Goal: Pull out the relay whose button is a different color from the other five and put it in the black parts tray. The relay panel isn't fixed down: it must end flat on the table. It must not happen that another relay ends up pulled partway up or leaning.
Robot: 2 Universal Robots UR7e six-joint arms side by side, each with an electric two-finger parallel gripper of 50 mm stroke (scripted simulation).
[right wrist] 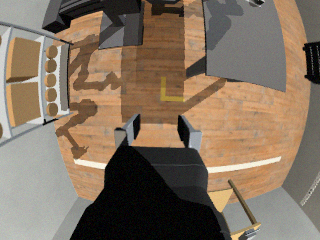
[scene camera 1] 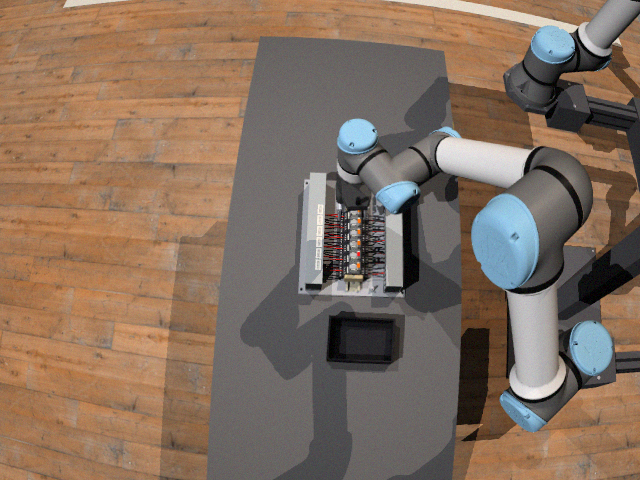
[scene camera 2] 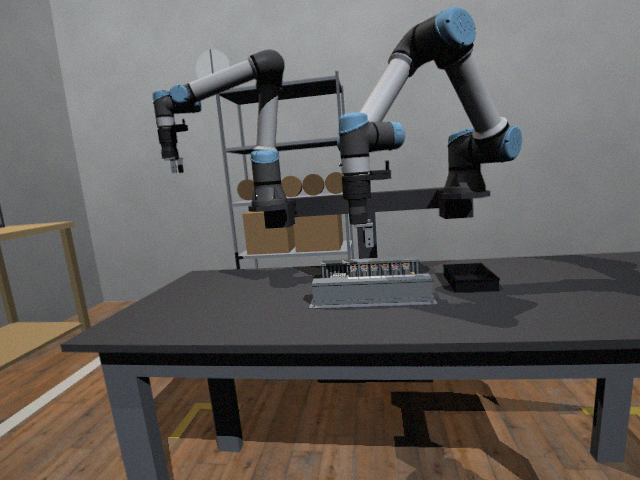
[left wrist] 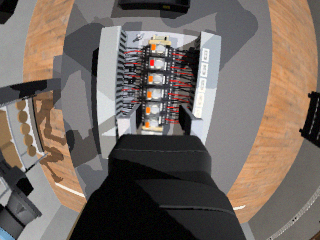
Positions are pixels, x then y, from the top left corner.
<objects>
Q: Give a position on a black parts tray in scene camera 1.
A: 367, 340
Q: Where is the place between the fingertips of my right gripper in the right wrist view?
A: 159, 122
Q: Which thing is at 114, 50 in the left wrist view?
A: A relay panel.
</objects>
